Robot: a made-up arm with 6 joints. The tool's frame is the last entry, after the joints. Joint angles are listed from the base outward.
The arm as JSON. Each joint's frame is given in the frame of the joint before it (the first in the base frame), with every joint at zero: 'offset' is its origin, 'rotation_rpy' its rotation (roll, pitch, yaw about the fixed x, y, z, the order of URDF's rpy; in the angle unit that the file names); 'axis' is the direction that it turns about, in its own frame. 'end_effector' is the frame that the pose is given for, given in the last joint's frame.
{
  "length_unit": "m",
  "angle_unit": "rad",
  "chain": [
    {
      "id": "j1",
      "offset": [
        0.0,
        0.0,
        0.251
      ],
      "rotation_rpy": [
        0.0,
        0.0,
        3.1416
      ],
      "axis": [
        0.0,
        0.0,
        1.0
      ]
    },
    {
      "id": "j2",
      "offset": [
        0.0,
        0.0,
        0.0
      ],
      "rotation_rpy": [
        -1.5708,
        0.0,
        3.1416
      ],
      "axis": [
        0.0,
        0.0,
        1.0
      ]
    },
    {
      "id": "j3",
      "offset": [
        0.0,
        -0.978,
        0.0
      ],
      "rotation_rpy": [
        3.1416,
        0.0,
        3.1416
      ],
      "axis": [
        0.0,
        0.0,
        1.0
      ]
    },
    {
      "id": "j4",
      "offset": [
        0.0,
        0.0,
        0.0
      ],
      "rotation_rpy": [
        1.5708,
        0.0,
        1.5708
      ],
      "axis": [
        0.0,
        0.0,
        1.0
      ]
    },
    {
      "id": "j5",
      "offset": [
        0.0,
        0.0,
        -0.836
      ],
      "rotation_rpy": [
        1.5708,
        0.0,
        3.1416
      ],
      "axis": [
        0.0,
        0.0,
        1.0
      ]
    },
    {
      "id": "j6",
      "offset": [
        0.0,
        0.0,
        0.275
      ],
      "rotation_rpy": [
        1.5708,
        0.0,
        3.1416
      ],
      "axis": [
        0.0,
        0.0,
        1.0
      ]
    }
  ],
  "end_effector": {
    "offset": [
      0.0,
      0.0,
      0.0
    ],
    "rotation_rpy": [
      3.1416,
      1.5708,
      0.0
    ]
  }
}
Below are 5 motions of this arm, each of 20 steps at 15 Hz.
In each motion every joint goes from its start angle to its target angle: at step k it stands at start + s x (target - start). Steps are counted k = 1, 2, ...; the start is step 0. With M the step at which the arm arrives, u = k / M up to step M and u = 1 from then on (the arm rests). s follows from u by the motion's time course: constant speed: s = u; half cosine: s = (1 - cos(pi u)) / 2; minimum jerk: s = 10 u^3 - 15 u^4 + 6 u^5.
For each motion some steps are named. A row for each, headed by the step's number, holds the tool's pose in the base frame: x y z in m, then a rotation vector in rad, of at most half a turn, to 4 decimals.
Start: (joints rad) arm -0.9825 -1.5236 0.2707 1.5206 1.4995 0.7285
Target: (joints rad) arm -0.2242 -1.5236 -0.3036 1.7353 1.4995 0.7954
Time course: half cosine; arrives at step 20
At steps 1, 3, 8, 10, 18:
1: -0.8088 1.1762 1.0531 2.1168 0.6850 0.4303
3: -0.8367 1.1304 1.0653 2.1342 0.7189 0.4412
8: -0.9521 0.8446 1.1260 2.2257 0.9393 0.4771
10: -0.9774 0.6925 1.1489 2.2623 1.0668 0.4744
18: -0.9184 0.2724 1.1759 2.2983 1.4907 0.3683

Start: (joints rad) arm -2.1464 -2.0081 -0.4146 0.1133 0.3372 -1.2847
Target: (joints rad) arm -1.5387 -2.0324 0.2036 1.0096 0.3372 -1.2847
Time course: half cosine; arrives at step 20
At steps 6, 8, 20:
6: 0.2390 1.0983 0.6459 -1.1750 -1.3151 -0.3971
8: 0.1929 1.2052 0.6132 -1.2787 -1.3132 -0.3592
20: -0.1968 1.5693 0.3295 -1.7463 -1.5172 -0.3011

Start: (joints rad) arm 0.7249 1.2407 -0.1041 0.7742 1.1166 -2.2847
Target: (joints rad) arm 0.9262 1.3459 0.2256 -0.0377 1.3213 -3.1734
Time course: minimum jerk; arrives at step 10
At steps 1, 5, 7, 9, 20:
1: 1.1034 0.7159 -0.2041 1.5061 1.5392 0.5525
5: 1.0779 0.7898 -0.2369 2.2072 1.4777 0.3619
7: 1.0341 0.8488 -0.2695 2.7000 1.4320 0.2840
9: 1.0072 0.8787 -0.2870 -2.7141 -1.3075 -0.2440
20: 1.0056 0.8805 -0.2880 -2.7072 -1.2975 -0.2416

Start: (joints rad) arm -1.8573 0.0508 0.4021 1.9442 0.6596 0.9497
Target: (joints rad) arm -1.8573 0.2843 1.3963 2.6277 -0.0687 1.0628
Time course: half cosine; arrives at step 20
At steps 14, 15, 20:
14: 0.0468 -0.6131 1.9811 1.1870 -1.8375 0.2683
15: 0.0574 -0.6007 1.9878 1.0828 -1.8162 0.2870
20: 0.0818 -0.5697 1.9992 0.8290 -1.7543 0.3368

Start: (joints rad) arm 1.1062 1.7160 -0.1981 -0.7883 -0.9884 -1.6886
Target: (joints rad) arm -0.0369 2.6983 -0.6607 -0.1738 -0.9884 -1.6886
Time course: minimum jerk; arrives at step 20
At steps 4, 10, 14, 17, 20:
4: 0.3962 0.2785 -0.6284 -0.0212 1.5145 -2.1929
10: 0.1185 -0.2131 -0.6233 0.5939 -1.4038 2.6351
14: -0.2396 -0.3038 -0.4951 0.8958 -1.2443 2.0148
17: -0.3727 -0.2676 -0.4212 0.9731 -1.2371 1.7186
20: -0.3963 -0.2564 -0.4057 0.9852 -1.2385 1.6588

